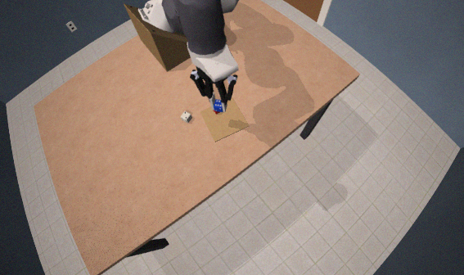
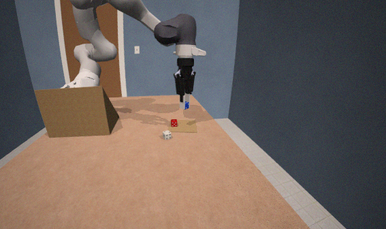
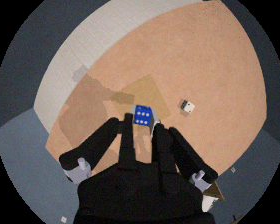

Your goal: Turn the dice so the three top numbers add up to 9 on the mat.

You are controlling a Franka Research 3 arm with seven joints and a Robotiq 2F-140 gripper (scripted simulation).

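My gripper is now 140 mm above the tan mat, 10 mm to the right of it and 10 mm past it. From my hand the other things lie so: white die 120 mm below, 100 mm to the right, 90 mm behind; then blue die 20 mm below; then red die 120 mm below, 50 mm behind, 10 mm to the left.
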